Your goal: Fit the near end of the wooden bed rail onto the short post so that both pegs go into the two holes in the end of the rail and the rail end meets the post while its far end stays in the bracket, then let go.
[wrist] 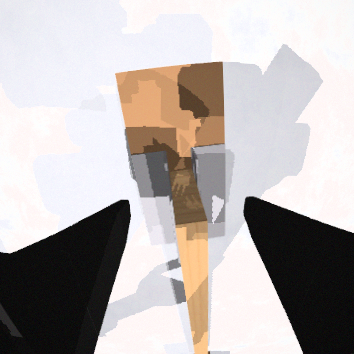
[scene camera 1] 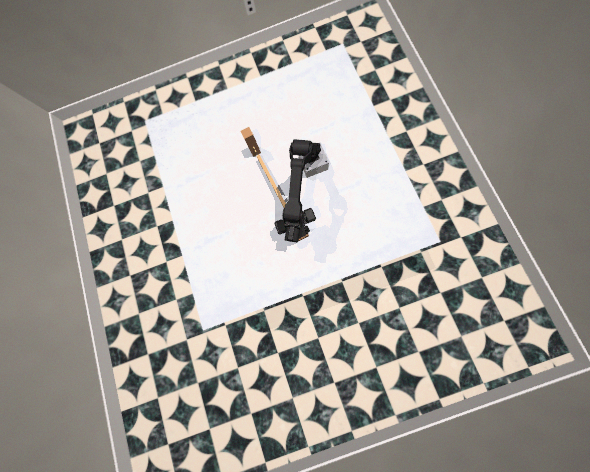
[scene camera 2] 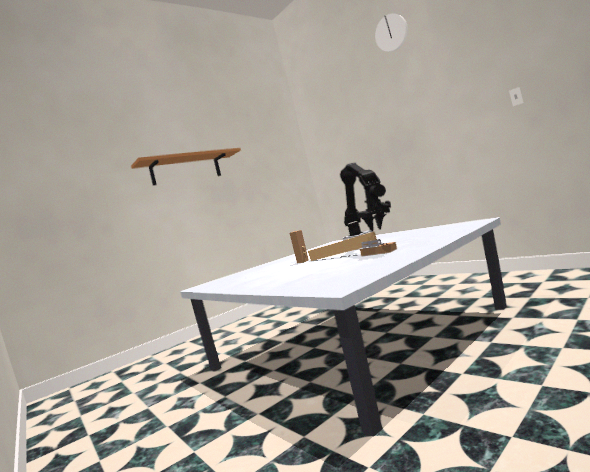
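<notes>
The short wooden post stands upright, with small pegs showing on the side that faces the rail. The wooden rail lies toward it; its near end is close to the post with a narrow gap in scene camera 2. Its far end stands between the grey plates of the bracket, on a wooden block. My gripper is open and empty just above the rail's far end, fingertips apart to either side; they are hidden in scene camera 1.
The white table bears the whole assembly. The arm's grey base plate is bolted to the table to the right of the rail in scene camera 1. A wooden shelf hangs on the wall, away from the table.
</notes>
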